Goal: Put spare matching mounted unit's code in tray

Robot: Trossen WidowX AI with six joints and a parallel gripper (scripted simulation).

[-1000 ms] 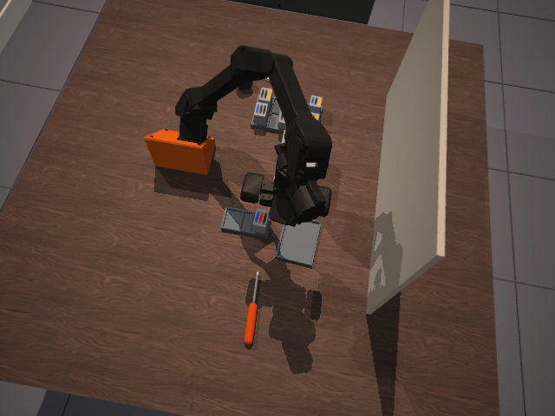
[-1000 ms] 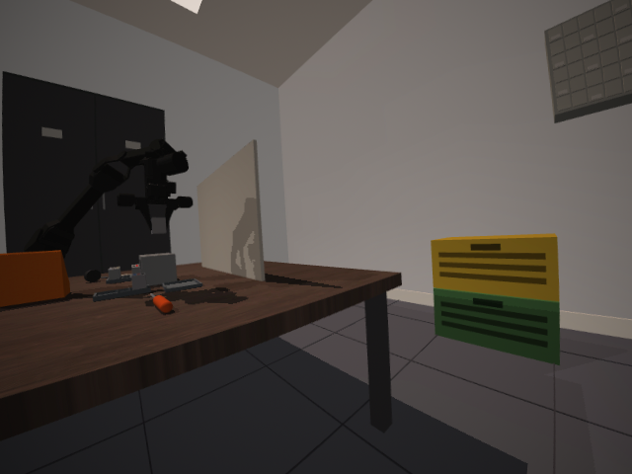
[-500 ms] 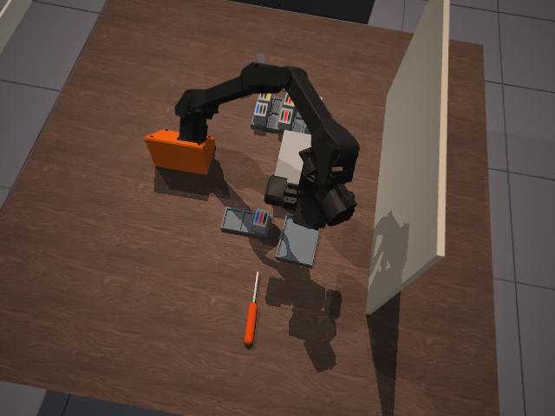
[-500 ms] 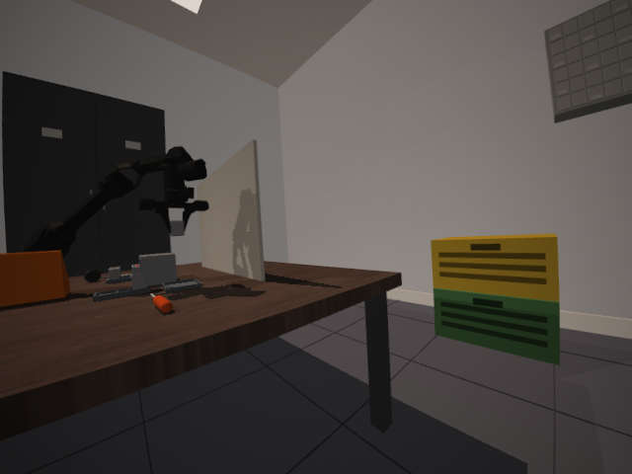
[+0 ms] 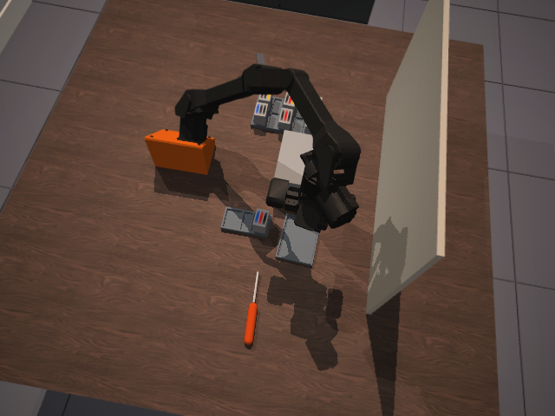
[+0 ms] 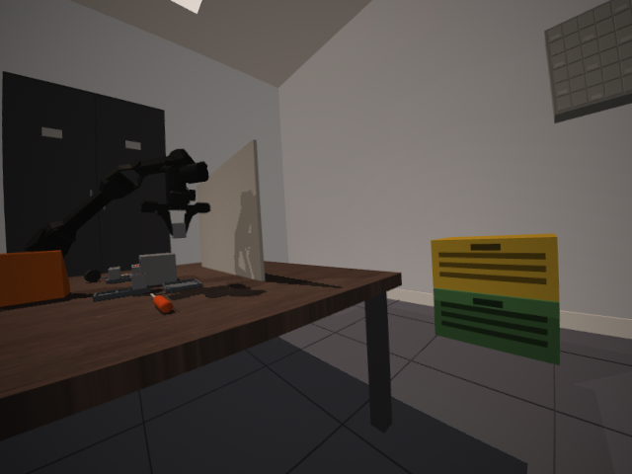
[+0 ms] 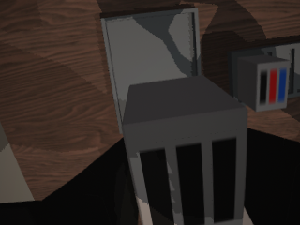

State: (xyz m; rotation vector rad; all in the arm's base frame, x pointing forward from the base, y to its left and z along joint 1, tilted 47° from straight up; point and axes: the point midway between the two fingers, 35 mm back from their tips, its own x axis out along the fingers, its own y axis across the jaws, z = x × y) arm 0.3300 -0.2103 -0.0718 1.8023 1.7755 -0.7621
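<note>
Now: gripper tip 160 mm above the grey tray. Round my gripper tip: mounted unit (200 mm to the left, 110 mm below, 40 mm behind); then beige panel (210 mm ahead, 190 mm to the left, 60 mm above); then grey spare (20 mm above).
</note>
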